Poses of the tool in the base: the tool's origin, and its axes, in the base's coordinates. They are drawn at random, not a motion.
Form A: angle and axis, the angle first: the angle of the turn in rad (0 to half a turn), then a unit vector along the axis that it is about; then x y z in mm.
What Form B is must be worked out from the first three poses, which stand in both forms.
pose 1, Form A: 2.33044 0.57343 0.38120 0.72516 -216.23 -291.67 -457.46
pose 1, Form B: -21.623 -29.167 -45.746 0.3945 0.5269 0.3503 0.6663
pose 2, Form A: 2.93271 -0.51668 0.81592 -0.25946 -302.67 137.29 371.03
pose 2, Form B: -30.267 13.729 37.103 0.1043 -0.5139 0.8115 -0.2580
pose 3, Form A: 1.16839 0.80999 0.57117 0.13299 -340.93 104.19 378.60
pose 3, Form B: -34.093 10.419 37.860 0.8342 0.4467 0.3150 0.0733
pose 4, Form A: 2.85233 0.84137 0.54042 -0.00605 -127.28 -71.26 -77.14
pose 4, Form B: -12.728 -7.126 -7.714 0.1441 0.8326 0.5348 -0.0060
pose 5, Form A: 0.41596 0.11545 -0.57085 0.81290 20.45 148.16 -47.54
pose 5, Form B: 2.045 14.816 -4.754 0.9785 0.0238 -0.1179 0.1679
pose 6, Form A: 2.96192 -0.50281 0.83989 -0.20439 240.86 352.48 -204.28
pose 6, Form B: 24.086 35.248 -20.428 0.0897 -0.5008 0.8365 -0.2036
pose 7, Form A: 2.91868 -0.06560 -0.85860 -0.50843 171.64 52.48 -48.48
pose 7, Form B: 17.164 5.248 -4.848 0.1112 -0.0652 -0.8533 -0.5053
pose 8, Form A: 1.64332 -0.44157 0.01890 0.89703 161.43 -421.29 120.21
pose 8, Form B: 16.143 -42.129 12.021 0.6810 -0.3234 0.0138 0.6569
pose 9, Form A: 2.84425 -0.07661 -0.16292 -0.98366 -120.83 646.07 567.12
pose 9, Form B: -12.083 64.607 56.712 0.1481 -0.0758 -0.1611 -0.9728
